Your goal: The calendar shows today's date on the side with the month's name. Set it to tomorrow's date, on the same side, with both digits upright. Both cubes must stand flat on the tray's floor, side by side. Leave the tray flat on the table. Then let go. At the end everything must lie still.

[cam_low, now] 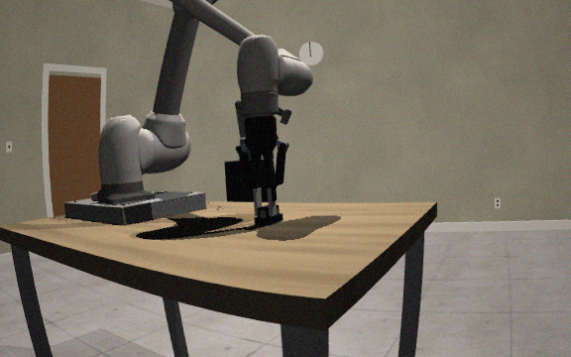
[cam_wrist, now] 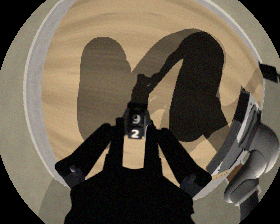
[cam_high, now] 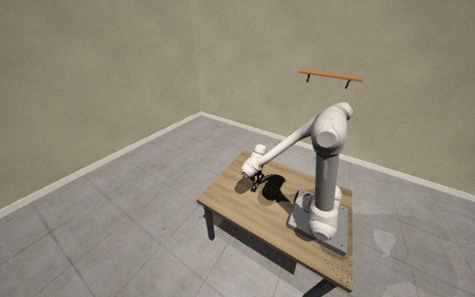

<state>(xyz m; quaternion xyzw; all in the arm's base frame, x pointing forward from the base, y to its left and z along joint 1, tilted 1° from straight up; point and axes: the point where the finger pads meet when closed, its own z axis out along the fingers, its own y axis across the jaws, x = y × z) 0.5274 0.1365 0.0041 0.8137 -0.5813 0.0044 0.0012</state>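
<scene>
The dark cube lies 3 cm below my hand. Round my hand: dark calendar tray: 1 cm behind, 2 cm to the left, 4 cm below.
</scene>
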